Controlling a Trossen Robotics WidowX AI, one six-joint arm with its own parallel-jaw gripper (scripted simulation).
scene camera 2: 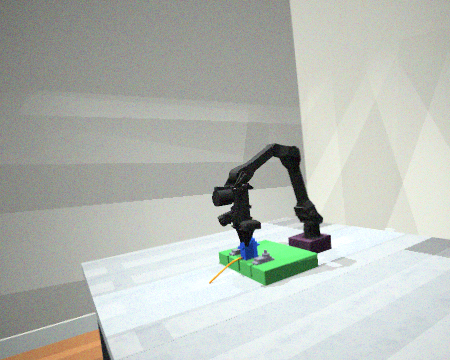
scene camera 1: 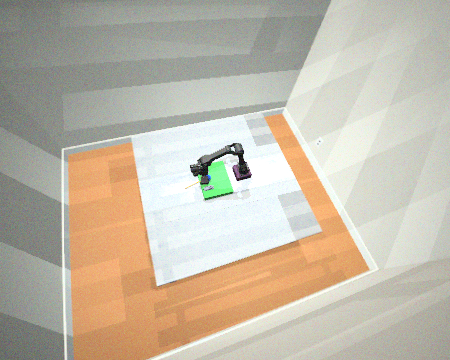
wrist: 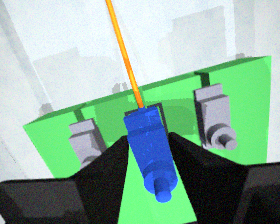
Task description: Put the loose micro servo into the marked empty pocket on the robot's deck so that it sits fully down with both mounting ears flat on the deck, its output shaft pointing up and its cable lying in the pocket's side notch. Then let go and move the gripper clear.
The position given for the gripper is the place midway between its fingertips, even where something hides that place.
In view: the gripper (scene camera 2: 244,245) and a grey servo (wrist: 89,143).
The gripper is seen too in the wrist view (wrist: 148,138).
